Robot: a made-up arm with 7 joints.
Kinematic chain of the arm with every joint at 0, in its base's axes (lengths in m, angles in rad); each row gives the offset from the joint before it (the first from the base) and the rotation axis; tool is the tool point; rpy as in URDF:
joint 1: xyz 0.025 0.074 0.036 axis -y
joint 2: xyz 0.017 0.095 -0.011 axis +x
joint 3: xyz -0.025 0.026 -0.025 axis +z
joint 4: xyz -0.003 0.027 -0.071 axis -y
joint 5: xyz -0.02 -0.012 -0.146 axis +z
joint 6: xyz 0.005 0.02 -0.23 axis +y
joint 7: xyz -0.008 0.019 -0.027 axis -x
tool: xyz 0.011 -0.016 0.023 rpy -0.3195 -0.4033 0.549
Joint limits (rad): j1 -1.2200..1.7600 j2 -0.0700..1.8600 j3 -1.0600..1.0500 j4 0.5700..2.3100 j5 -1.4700..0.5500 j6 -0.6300..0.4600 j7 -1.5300..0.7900
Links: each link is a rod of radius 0.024 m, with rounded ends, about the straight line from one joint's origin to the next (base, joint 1, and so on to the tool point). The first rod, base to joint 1, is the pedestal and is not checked.
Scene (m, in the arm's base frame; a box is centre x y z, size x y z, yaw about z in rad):
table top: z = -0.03
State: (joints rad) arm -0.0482 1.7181 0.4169 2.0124 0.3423 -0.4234 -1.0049
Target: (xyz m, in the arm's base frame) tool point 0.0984 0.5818 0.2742
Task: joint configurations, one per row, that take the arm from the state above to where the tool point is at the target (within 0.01 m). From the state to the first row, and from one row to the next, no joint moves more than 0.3 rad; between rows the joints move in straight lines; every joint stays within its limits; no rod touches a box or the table.
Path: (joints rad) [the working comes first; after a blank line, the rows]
Joints at the target: 0.2849 1.3354 0.9930 0.9213 0.4183 -0.2700 -1.2314
Straight joint move there: clear.

1: 0.0351 1.6224 0.5609 1.7396 0.3613 -0.3851 -1.0615
2: 0.1184 1.5268 0.7049 1.4669 0.3803 -0.3467 -1.1182
3: 0.2016 1.4311 0.8490 1.1941 0.3993 -0.3084 -1.1748
4: 0.2849 1.3354 0.9930 0.9213 0.4183 -0.2700 -1.2314

